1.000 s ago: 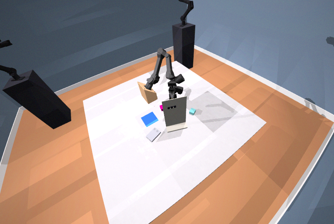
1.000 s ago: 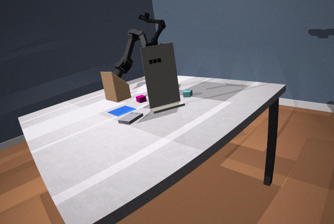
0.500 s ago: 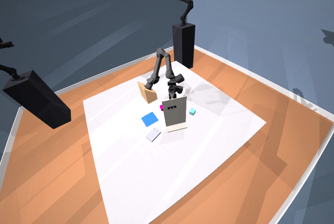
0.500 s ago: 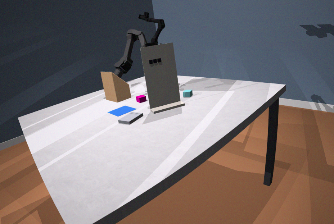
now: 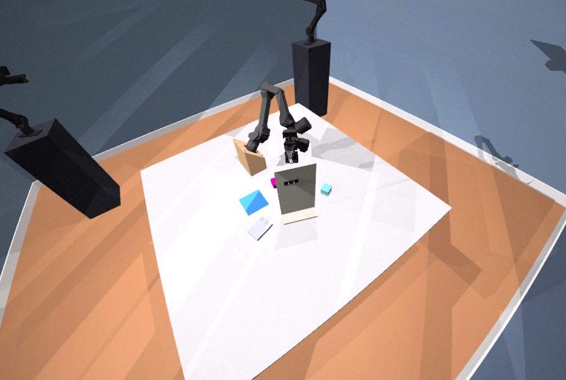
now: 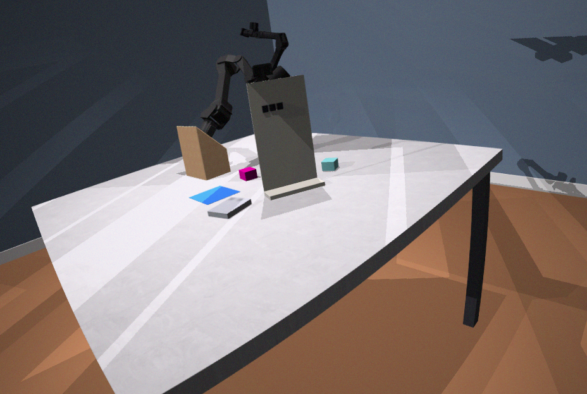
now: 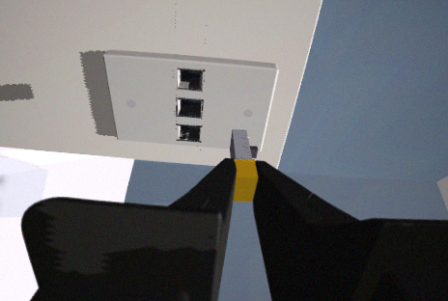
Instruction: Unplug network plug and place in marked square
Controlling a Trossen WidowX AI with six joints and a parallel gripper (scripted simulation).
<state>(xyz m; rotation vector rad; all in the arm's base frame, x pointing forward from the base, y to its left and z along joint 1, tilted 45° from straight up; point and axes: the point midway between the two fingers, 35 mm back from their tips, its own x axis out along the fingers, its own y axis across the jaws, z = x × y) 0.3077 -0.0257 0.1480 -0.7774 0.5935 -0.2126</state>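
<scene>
Right now my gripper tip is 130 mm above the upright grey panel, 90 mm short of it and 40 mm to the left of it. The rest, counted from my gripper tip: magenta cube (260 mm below, 130 mm behind, 30 mm to the right); then teal cube (260 mm below, 160 mm to the left, 70 mm ahead).
</scene>
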